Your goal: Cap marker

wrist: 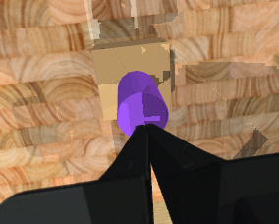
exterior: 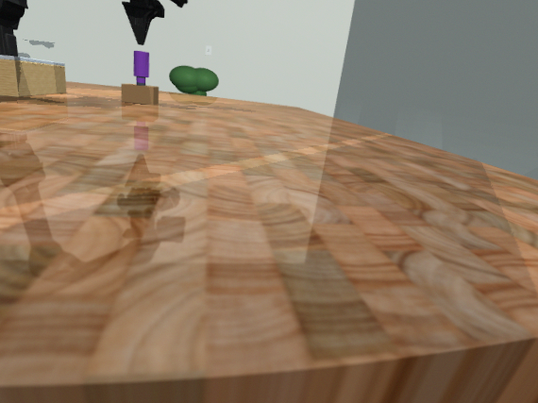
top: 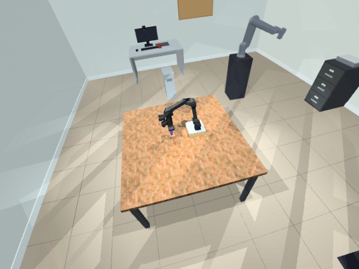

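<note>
The purple cap is 4 cm below my gripper tip. Also, from my gripper tip: holder block: 10 cm below.
</note>
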